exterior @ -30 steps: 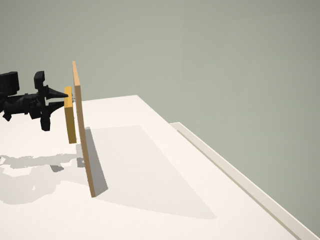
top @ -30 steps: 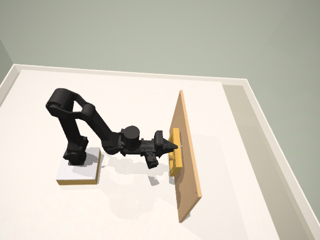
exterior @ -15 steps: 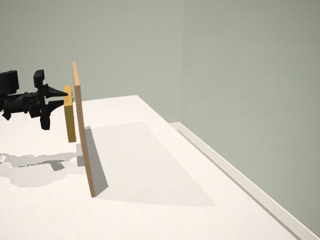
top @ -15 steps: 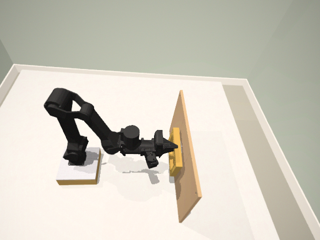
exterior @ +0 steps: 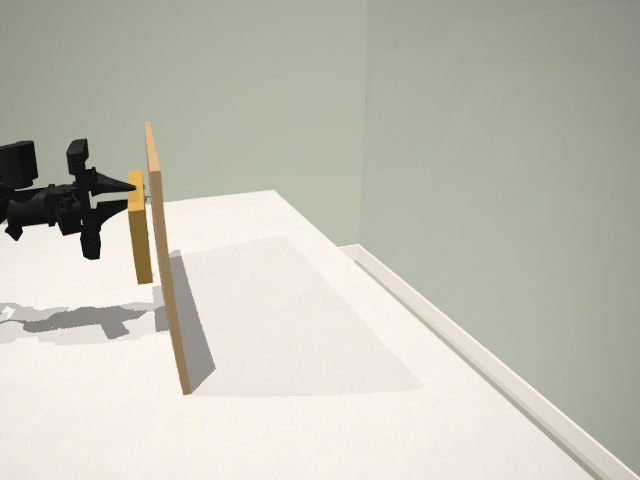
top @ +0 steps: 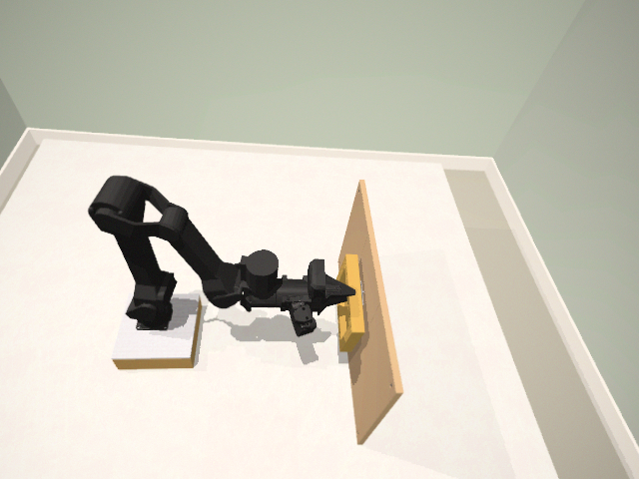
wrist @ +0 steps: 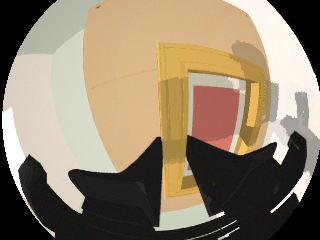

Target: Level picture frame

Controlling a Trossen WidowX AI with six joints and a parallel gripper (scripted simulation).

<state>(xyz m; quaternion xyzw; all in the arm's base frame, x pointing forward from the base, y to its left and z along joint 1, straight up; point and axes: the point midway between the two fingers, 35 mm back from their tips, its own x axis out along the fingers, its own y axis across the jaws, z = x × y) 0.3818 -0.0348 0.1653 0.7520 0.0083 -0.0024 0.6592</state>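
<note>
Now: gripper tip 5 cm above the yellow picture frame, 1 cm to the right of it and 1 cm short of it. Also, from my gripper tip: wall board: 7 cm below, 2 cm ahead, 1 cm to the left.
</note>
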